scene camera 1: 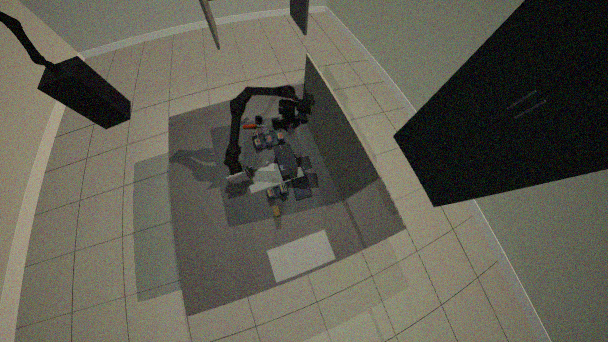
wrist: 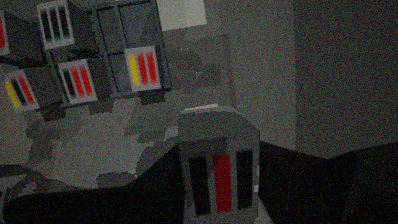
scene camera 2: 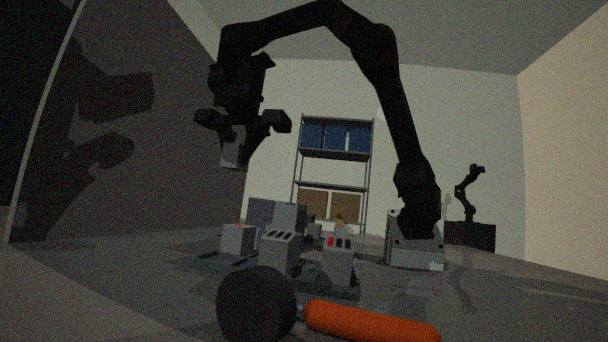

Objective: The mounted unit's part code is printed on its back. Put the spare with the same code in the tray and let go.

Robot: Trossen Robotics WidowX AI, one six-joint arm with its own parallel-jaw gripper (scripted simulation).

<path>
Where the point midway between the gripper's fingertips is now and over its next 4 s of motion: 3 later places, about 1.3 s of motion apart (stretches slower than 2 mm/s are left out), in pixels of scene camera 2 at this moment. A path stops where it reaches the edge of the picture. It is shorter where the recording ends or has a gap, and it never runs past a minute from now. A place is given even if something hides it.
The gripper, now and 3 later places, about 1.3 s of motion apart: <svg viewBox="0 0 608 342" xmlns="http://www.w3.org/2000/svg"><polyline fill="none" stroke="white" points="234,164 283,187 283,195 281,204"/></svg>
</path>
